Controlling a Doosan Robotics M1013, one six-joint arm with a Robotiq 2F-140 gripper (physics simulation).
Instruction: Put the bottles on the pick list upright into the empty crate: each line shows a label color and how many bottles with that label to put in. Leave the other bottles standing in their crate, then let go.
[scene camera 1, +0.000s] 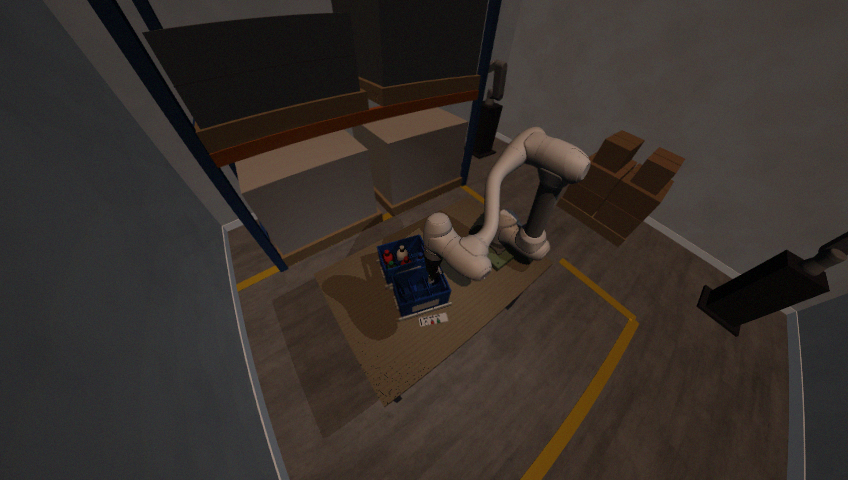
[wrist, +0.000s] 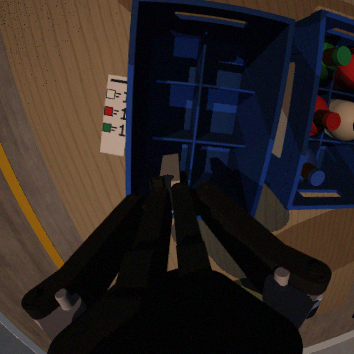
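Seen in the pictures: gripper, fingertip midpoint: (scene camera 1: 431, 281) (wrist: 172, 166); arm's base, origin of the base link: (scene camera 1: 498, 241).
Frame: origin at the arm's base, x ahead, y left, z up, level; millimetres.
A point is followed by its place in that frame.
Observation:
The empty blue crate (scene camera 1: 405, 305) {x 821, y 87, z 123 mm} (wrist: 130, 100) {x 730, y 108, z 135 mm} has six compartments, and I see no bottle in it. My gripper (scene camera 1: 435, 278) {x 657, y 73, z 180 mm} (wrist: 172, 166) {x 657, y 73, z 180 mm} is shut with nothing between its fingers; its tips are over the crate's near end in the wrist view and hide part of it. The other blue crate (scene camera 1: 382, 271) {x 791, y -236, z -12 mm} (wrist: 306, 100) {x 695, y -112, z 124 mm} holds a white bottle (scene camera 1: 401, 254) {x 656, y -223, z 80 mm} (wrist: 342, 120) {x 648, y -214, z 78 mm}, a green-capped bottle (wrist: 341, 56) {x 749, y -173, z 123 mm}, a blue-capped bottle (wrist: 315, 176) {x 580, y -132, z 123 mm} and two red bottles, one large (scene camera 1: 387, 255) {x 736, y -250, z 98 mm} (wrist: 347, 74) {x 723, y -231, z 71 mm} and one smaller (wrist: 330, 120) {x 663, y -153, z 123 mm}. The pick list (scene camera 1: 433, 320) {x 705, y 185, z -40 mm} (wrist: 112, 144) {x 648, y 203, z -39 mm} shows white 1, red 1, green 1.
Both crates stand side by side on the wooden table (scene camera 1: 357, 309) {x 1028, y -106, z -40 mm} (wrist: 65, 125) {x 711, y 294, z -40 mm}. A green plate (scene camera 1: 504, 261) {x 95, y 146, z -1 mm} lies by the robot's base. A tall rack (scene camera 1: 238, 205) with large boxes stands behind the table, and stacked cartons (scene camera 1: 633, 199) stand farther right.

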